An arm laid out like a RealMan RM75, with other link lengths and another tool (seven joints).
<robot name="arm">
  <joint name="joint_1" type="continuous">
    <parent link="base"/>
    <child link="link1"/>
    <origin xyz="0 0 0.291"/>
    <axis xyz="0 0 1"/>
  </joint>
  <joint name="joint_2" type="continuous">
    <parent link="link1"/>
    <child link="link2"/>
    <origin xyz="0 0 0"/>
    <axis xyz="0 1 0"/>
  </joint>
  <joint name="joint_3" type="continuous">
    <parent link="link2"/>
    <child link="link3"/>
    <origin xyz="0 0 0.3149"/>
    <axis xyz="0 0 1"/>
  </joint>
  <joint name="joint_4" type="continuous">
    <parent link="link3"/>
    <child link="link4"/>
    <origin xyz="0 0 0"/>
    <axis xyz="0 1 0"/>
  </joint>
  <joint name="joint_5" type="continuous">
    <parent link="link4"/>
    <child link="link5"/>
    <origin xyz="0 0 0.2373"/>
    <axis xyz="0 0 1"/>
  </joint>
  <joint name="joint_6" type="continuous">
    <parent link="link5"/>
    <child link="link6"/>
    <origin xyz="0 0 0"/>
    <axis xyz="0 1 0"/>
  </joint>
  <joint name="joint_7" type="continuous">
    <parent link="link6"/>
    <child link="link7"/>
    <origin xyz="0 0 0.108"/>
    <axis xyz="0 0 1"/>
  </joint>
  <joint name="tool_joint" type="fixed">
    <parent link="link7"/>
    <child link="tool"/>
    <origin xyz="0.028 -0.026 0.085" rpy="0.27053 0 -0.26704"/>
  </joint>
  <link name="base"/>
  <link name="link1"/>
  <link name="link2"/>
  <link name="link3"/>
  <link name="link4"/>
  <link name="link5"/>
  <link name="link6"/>
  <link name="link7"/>
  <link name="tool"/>
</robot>
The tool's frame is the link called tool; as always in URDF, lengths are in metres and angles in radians. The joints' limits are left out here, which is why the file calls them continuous.
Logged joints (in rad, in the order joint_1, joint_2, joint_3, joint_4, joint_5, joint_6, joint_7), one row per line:
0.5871, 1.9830, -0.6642, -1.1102, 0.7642, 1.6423, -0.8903
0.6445, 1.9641, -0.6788, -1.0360, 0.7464, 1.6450, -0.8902
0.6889, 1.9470, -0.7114, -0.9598, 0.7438, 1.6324, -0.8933
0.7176, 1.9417, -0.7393, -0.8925, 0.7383, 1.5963, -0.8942
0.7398, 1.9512, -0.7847, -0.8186, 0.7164, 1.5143, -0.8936
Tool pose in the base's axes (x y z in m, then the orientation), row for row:
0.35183, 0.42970, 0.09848, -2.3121, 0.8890, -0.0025
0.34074, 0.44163, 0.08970, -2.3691, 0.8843, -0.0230
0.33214, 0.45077, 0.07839, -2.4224, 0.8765, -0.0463
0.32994, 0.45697, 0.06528, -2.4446, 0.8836, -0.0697
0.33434, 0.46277, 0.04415, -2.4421, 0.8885, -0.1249
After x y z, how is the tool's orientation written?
As a rotation vector, in radians.
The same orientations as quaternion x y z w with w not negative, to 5 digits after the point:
-0.88234, 0.33926, -0.00095, 0.32616
-0.89320, 0.33340, -0.00867, 0.30159
-0.90291, 0.32670, -0.01726, 0.27880
-0.90590, 0.32744, -0.02583, 0.26734
-0.90466, 0.32914, -0.04627, 0.26668

